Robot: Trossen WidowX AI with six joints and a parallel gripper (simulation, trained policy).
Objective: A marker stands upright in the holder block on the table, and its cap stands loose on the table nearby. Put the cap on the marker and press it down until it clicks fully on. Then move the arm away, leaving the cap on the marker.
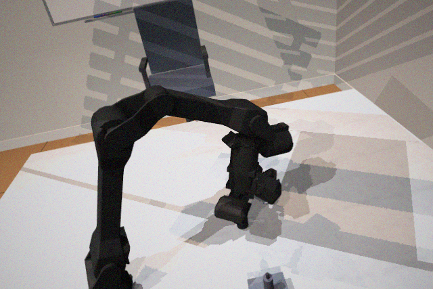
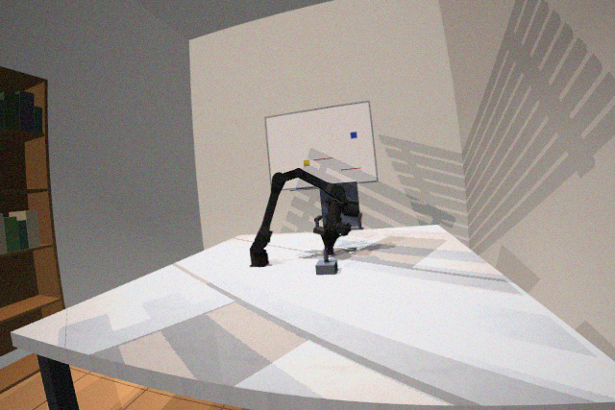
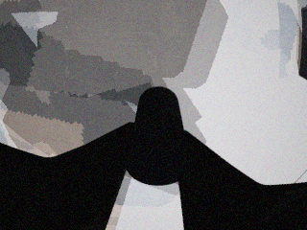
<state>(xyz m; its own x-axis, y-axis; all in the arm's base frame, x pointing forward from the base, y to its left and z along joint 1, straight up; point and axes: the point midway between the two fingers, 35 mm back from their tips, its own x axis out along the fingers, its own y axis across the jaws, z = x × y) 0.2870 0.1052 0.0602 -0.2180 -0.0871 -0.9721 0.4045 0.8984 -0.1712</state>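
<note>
My gripper tip is now 190 mm to the left of the grey holder block, 20 mm short of it and 10 mm above it. Round my gripper tip: marker cap: 10 mm ahead, 10 mm above.
</note>
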